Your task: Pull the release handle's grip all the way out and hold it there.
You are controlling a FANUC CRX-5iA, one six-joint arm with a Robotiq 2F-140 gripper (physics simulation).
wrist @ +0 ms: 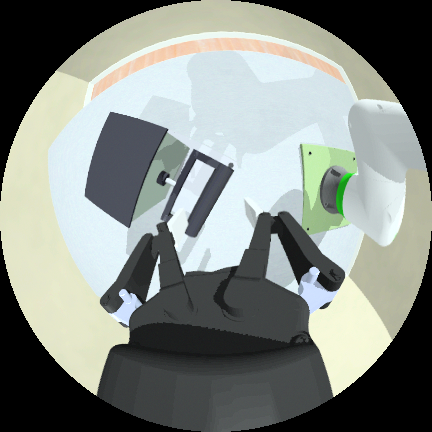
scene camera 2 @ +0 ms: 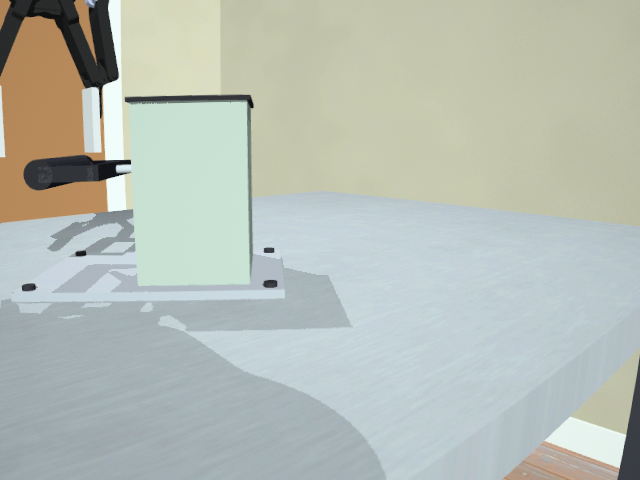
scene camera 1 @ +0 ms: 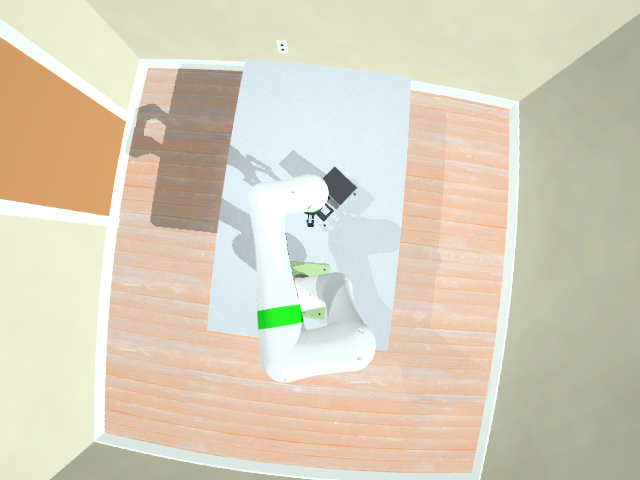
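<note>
The release handle's housing point(scene camera 1: 339, 186) point(scene camera 2: 191, 191) point(wrist: 125, 170) is a pale green box with a dark top. A light rod point(wrist: 170, 182) comes out of its side and carries a dark rectangular loop. The loop's outer bar is the thick dark grip point(scene camera 2: 56, 173) point(wrist: 210, 200), which stands off from the housing. My gripper point(scene camera 2: 46, 124) point(wrist: 214, 210) is open and empty, pointing down. In scene camera 2 its pale fingertips end slightly above the grip's height. In the wrist view the grip shows between the two fingertips. In scene camera 1 the arm's wrist hides much of the gripper.
The housing stands on a pale base plate point(scene camera 2: 206, 294) with dark bolts, on the light grey table point(scene camera 1: 330, 113) point(scene camera 2: 439, 289). The white arm point(scene camera 1: 276, 232) reaches over the table from its green mounting plate point(scene camera 1: 312, 268) point(wrist: 312, 200). The housing is beside the left finger in the wrist view.
</note>
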